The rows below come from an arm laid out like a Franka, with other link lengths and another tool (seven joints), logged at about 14 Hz.
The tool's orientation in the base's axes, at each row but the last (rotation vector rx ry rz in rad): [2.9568, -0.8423, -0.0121]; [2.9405, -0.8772, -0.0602]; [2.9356, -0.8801, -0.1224]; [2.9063, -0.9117, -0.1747]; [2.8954, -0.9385, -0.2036]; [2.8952, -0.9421, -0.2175]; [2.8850, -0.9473, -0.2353]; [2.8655, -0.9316, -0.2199]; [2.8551, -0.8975, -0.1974]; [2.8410, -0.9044, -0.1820]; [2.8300, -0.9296, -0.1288]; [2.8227, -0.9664, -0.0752]
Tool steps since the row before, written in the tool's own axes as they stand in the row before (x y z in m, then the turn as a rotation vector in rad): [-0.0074, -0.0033, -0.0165, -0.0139, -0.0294, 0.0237]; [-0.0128, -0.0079, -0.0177, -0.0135, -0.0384, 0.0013]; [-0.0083, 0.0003, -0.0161, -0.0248, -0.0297, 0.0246]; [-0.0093, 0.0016, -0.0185, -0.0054, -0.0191, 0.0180]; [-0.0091, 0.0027, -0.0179, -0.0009, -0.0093, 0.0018]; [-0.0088, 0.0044, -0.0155, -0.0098, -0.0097, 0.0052]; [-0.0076, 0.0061, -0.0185, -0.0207, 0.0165, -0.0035]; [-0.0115, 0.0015, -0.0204, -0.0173, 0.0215, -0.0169]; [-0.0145, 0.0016, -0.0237, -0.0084, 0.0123, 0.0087]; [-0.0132, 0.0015, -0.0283, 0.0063, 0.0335, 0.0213]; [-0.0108, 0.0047, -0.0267, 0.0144, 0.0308, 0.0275]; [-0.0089, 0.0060, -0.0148, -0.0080, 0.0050, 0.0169]
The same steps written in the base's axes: [-0.0041, 0.0077, 0.0162, 0.0030, 0.0308, -0.0258]; [-0.0054, 0.0146, 0.0172, 0.0096, 0.0394, -0.0042]; [-0.0055, 0.0051, 0.0165, -0.0068, 0.0372, -0.0259]; [-0.0060, 0.0050, 0.0193, 0.0039, 0.0178, -0.0197]; [-0.0061, 0.0040, 0.0189, 0.0044, 0.0080, -0.0029]; [-0.0071, 0.0023, 0.0168, -0.0031, 0.0134, -0.0053]; [-0.0063, 0.0004, 0.0199, -0.0254, -0.0008, 0.0081]; [-0.0065, 0.0070, 0.0214, -0.0232, -0.0059, 0.0218]; [-0.0087, 0.0093, 0.0247, -0.0151, -0.0060, -0.0057]; [-0.0070, 0.0096, 0.0289, -0.0172, -0.0330, -0.0152]; [-0.0079, 0.0060, 0.0274, -0.0099, -0.0364, -0.0220]; [-0.0092, 0.0027, 0.0156, -0.0110, -0.0012, -0.0159]
